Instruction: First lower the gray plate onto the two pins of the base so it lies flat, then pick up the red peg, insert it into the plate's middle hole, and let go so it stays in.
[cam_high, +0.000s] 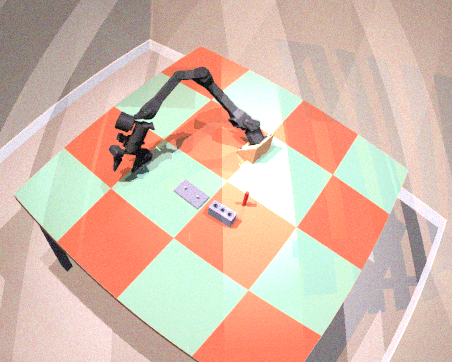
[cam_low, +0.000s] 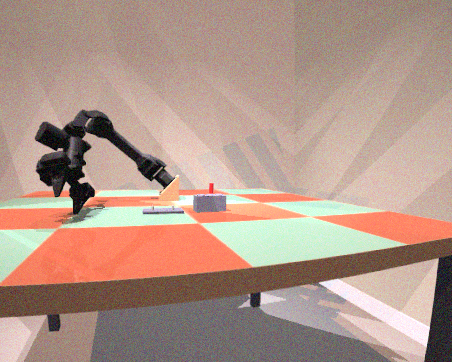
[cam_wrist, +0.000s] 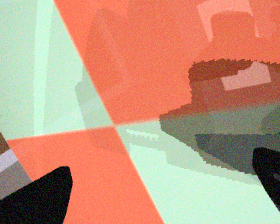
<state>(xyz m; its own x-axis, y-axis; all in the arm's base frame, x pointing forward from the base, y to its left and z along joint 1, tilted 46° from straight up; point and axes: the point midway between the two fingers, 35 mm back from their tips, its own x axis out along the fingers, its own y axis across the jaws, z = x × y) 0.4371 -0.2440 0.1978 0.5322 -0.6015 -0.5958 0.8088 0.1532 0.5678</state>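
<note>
The gray plate lies 120 mm behind my gripper tip and 390 mm to the left of it. Also, from my gripper tip: red peg (220 mm behind, 430 mm to the left); flat base (120 mm behind, 250 mm to the left, 30 mm below).
</note>
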